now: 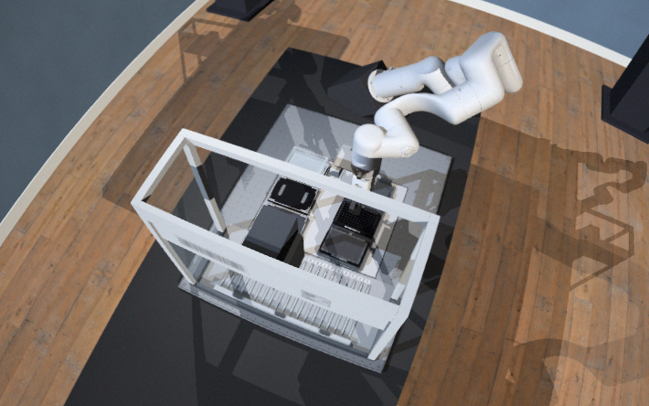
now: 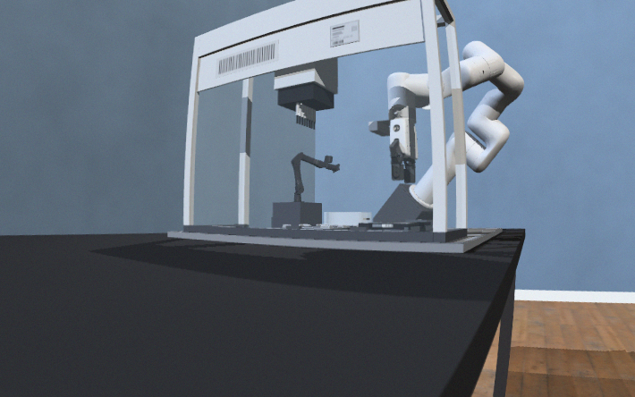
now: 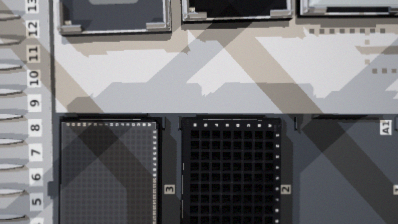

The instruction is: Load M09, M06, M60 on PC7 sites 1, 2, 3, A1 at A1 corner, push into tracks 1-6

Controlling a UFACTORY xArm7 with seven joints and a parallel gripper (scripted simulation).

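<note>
Right now my hand is 230 mm to the left of the white deep-well block M09, 110 mm above it and 100 mm past it. From my hand the other things lie so: corner post: 370 mm ahead, 230 mm to the left, 110 mm above; then dark plate carrier PC7: 120 mm below, 10 mm behind.
</note>
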